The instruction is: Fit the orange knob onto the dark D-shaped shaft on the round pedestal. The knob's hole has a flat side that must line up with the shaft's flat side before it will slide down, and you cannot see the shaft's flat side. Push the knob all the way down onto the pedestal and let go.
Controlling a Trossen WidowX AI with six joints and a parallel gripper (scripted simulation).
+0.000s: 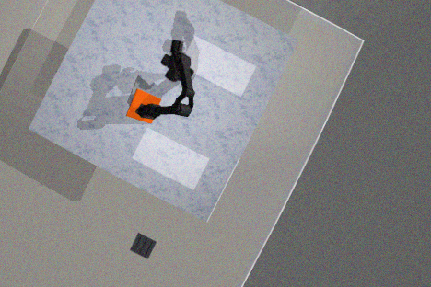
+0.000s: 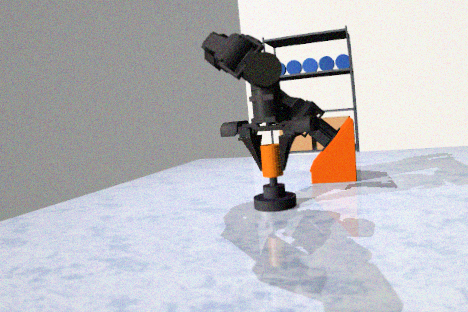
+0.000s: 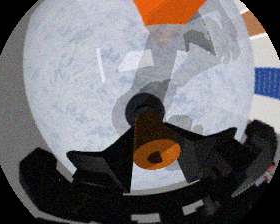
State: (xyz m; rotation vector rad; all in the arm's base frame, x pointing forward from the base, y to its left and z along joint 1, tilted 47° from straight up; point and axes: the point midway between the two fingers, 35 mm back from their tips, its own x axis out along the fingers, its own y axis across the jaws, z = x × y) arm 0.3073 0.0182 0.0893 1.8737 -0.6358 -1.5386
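The orange knob lies 2 cm above my gripper tip. Also, from my gripper tip: dark round pedestal (4 cm below).
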